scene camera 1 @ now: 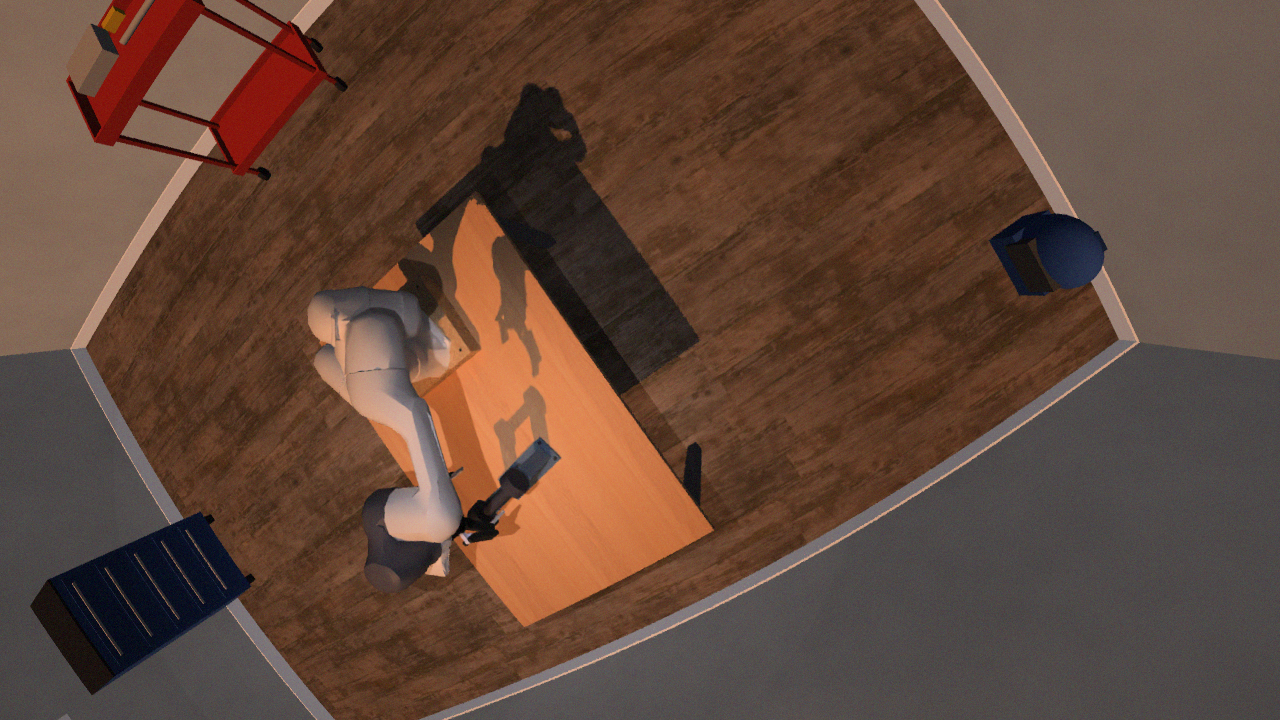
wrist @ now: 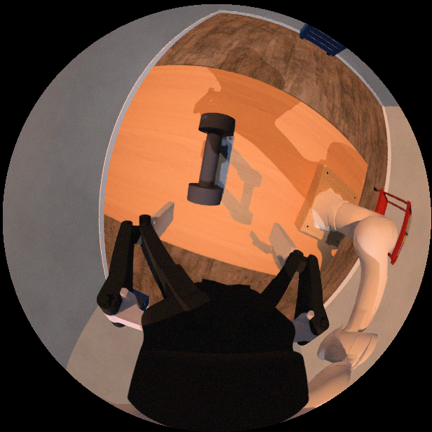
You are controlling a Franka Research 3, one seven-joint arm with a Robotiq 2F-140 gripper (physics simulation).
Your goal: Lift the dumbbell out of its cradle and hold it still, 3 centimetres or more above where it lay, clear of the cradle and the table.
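A dark grey dumbbell (scene camera 1: 513,484) (wrist: 209,161) with two thick round heads rests on its blue-grey cradle (scene camera 1: 538,456) (wrist: 226,159), which stands on the wooden table (scene camera 1: 608,501) (wrist: 145,135). In the wrist view the dumbbell hides most of the cradle. My gripper (scene camera 1: 471,504) (wrist: 223,221) is open and empty. In the wrist view its fingertips stand wide apart below the dumbbell's lower head, with the dumbbell beyond them and slightly left of their middle. In the scene view the gripper is at the dumbbell's lower-left end, near the table's edge.
The arm's base plate (scene camera 1: 460,351) (wrist: 309,212) is on the table, to the right in the wrist view. A red cart (scene camera 1: 125,89) (wrist: 382,202), a blue cabinet (scene camera 1: 147,595) (wrist: 322,40) and a dark blue object (scene camera 1: 1065,252) stand on the floor away from the table.
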